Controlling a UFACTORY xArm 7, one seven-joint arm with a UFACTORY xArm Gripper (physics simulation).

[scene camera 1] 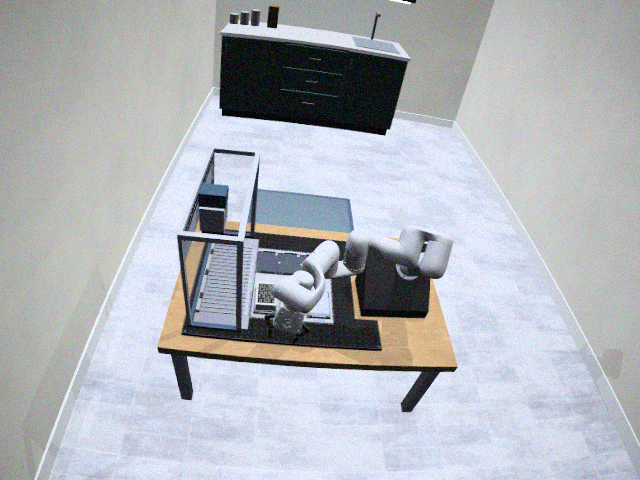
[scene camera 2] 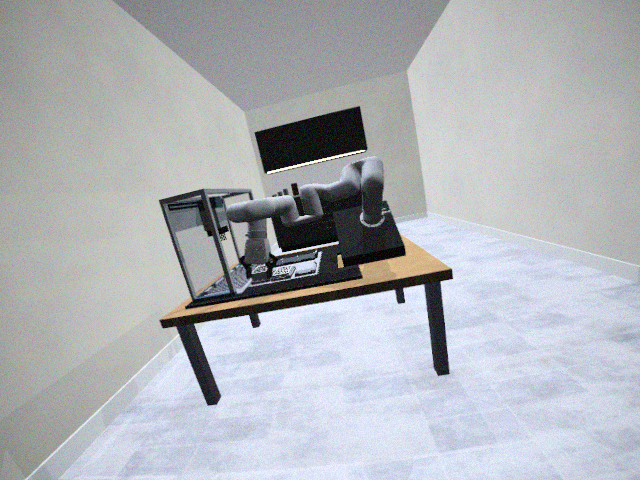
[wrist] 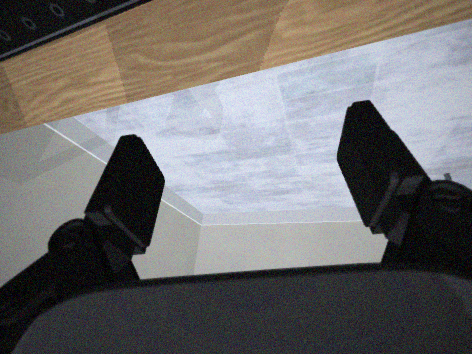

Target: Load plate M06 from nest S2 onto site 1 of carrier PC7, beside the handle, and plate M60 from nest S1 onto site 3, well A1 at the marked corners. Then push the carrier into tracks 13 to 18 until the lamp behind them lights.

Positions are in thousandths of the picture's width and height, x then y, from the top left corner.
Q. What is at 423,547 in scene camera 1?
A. A plate carrier.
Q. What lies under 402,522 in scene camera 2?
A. The gripper.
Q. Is the gripper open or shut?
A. Open.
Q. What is the gripper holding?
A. Nothing.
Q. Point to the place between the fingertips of the gripper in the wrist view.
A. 516,411
